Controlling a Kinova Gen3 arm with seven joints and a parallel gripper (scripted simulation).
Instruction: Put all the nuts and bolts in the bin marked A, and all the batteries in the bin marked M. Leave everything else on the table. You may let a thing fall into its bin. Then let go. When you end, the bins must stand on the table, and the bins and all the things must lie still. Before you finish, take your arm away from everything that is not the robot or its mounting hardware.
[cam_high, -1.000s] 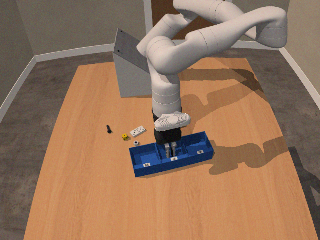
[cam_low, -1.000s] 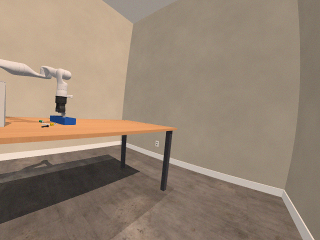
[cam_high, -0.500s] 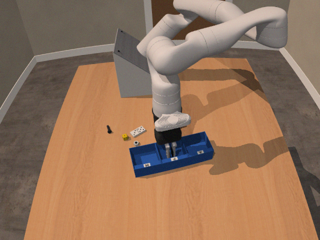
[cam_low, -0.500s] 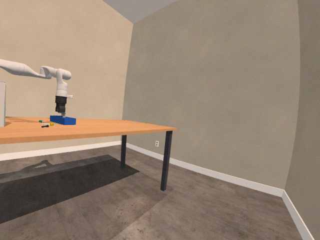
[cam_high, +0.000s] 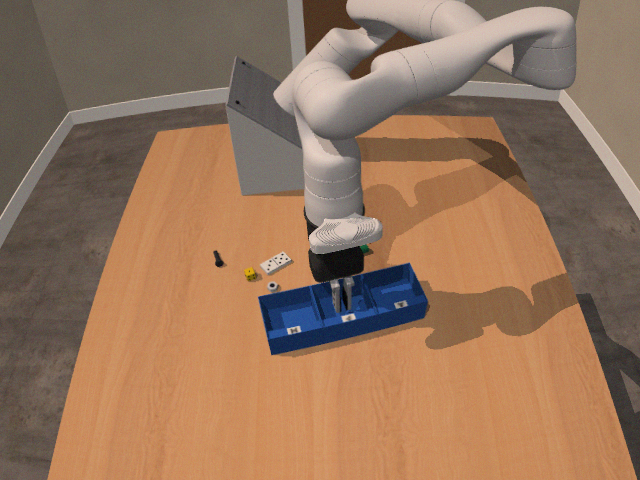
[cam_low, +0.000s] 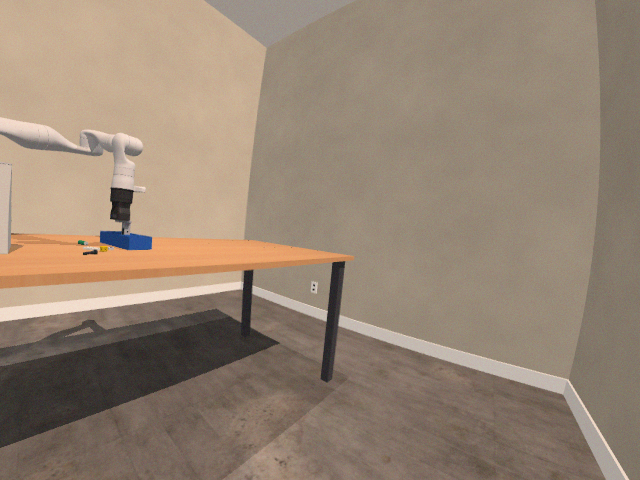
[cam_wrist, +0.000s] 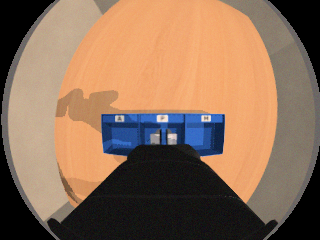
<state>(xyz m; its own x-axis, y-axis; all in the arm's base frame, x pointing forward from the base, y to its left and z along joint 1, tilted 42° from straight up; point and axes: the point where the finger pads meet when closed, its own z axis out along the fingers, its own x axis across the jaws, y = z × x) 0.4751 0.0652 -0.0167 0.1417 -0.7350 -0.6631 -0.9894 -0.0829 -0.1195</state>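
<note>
The blue three-compartment bin is 3 cm below my hand. From my hand the other things lie so: silver nut 11 cm to the right, 8 cm behind, 5 cm below; green battery 13 cm behind, 4 cm to the left, 4 cm below; white domino 13 cm behind, 10 cm to the right, 5 cm below.
</note>
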